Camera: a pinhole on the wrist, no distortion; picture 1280 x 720 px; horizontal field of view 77.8 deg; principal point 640.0 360.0 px. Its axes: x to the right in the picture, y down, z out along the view. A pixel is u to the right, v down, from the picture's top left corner.
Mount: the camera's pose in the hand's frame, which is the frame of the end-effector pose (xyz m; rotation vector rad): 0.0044 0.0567 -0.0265 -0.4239 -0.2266 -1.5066
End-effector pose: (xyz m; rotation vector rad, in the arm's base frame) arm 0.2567 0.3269 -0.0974 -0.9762 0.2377 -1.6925
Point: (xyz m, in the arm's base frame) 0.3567 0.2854 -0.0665
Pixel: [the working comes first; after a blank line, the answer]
In the camera's frame: 0.0342 0.0285 0.1031

902.9 579.1
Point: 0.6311 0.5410 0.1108
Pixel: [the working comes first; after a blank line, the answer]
In the camera's frame: 0.1849 -0.1718 0.4336

978.3 45.7
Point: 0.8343 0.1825 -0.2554
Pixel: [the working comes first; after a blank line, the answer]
In the camera's frame: -0.3419 -0.0126 0.4654

57.3 338.5
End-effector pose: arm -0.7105 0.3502 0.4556 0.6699 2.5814 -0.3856
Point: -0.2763 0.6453 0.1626
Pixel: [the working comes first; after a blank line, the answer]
In the camera's frame: -0.2976 -0.1247 0.4680

135.7 148.6
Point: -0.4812 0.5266 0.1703
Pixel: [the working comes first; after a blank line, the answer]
In the camera's frame: -0.1154 -0.0128 0.3660

390.0 332.3
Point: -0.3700 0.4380 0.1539
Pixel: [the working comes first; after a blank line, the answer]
In the camera's frame: -0.0745 -0.1370 0.4241

500.7 103.8
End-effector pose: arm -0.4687 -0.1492 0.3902 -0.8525 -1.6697 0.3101
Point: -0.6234 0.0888 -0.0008
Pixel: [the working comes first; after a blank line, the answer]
In the camera's frame: -0.1393 -0.1619 0.4120

371.9 48.3
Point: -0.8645 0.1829 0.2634
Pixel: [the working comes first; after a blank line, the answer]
In the camera's frame: 0.1149 0.0833 0.5219

814.6 486.6
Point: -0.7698 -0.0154 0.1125
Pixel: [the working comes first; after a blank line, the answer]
In the camera's frame: 0.0729 -0.1532 0.4062

782.4 60.9
